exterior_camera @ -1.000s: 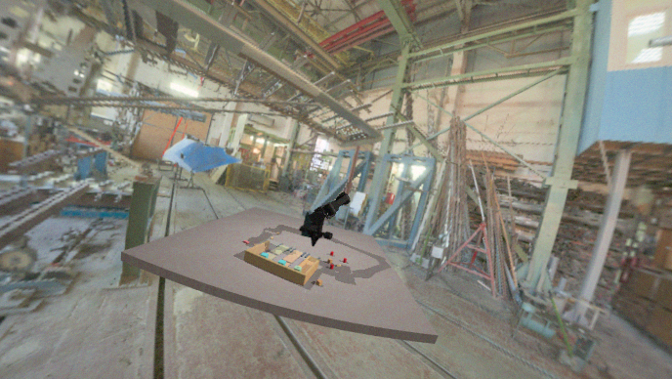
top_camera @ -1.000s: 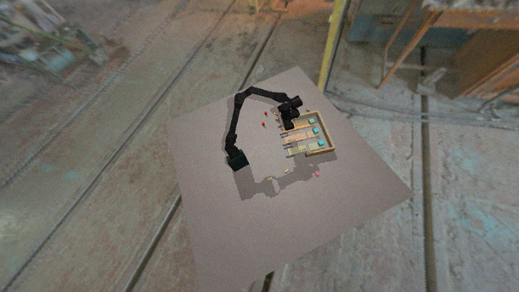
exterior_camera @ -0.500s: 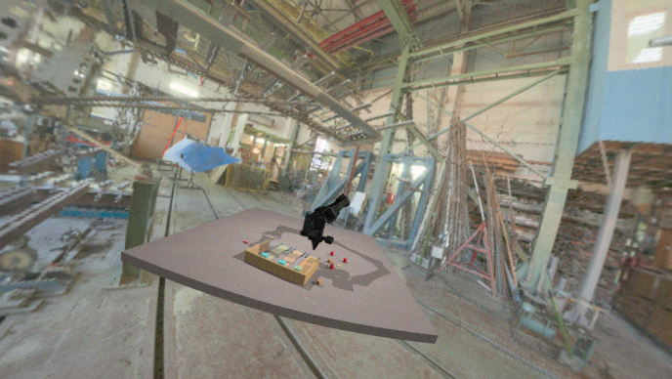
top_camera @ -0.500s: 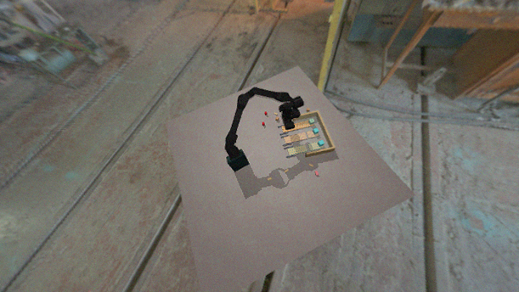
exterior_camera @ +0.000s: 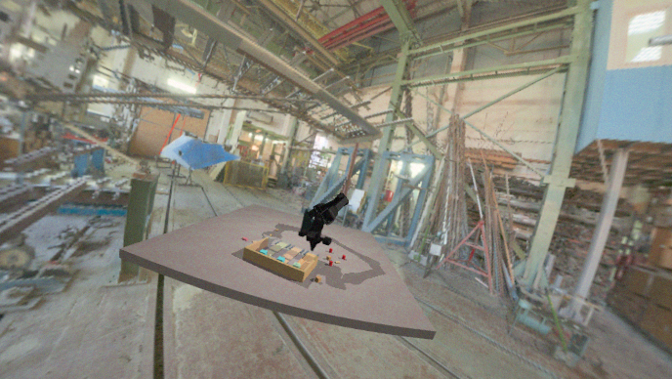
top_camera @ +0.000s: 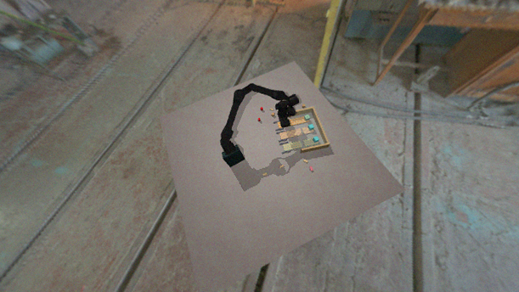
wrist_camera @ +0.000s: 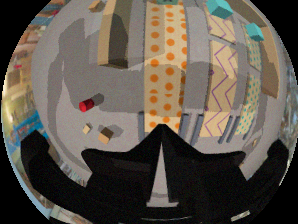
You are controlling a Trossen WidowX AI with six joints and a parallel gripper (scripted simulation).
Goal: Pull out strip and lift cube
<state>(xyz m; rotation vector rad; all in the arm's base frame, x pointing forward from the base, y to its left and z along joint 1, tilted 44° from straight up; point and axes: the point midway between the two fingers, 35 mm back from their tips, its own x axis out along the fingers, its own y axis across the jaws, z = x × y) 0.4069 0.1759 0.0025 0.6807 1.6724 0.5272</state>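
My gripper tip is 9 cm short of the strip, 2 cm to the left of it and 4 cm above it. Also, from my gripper tip: cube (19 cm ahead, 4 cm to the right, 2 cm below).
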